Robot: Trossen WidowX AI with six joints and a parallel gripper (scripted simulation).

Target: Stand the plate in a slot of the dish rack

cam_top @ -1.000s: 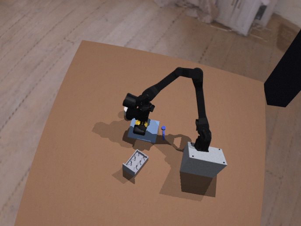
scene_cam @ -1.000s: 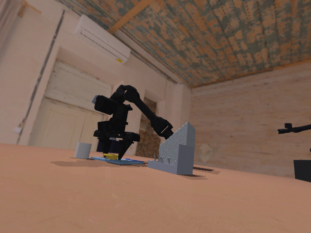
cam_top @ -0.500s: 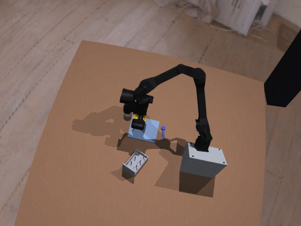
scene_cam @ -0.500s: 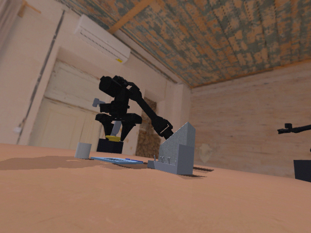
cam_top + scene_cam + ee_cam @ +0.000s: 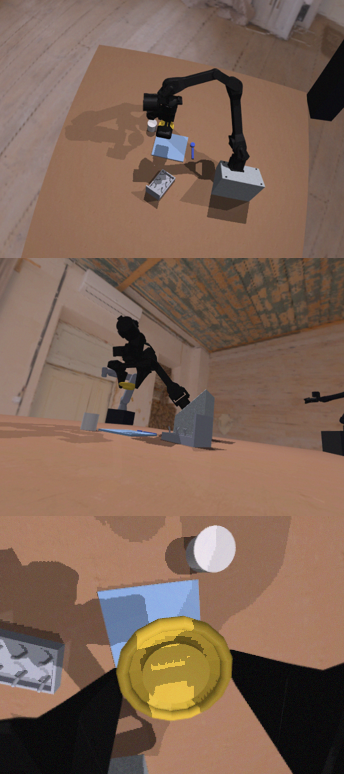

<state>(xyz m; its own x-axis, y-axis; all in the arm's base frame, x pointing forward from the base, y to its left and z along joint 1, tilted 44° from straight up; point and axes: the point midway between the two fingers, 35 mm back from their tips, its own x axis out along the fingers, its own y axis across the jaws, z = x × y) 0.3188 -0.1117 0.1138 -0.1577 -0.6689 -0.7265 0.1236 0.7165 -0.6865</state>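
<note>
Right now the grey dish rack is 22 cm to the left of my gripper tip and 13 cm below it. Also, from my gripper tip: yellow plate (1 cm above); blue object (15 cm below, 14 cm behind, 2 cm to the left); white cylinder (12 cm below, 7 cm to the right, 6 cm ahead).
</note>
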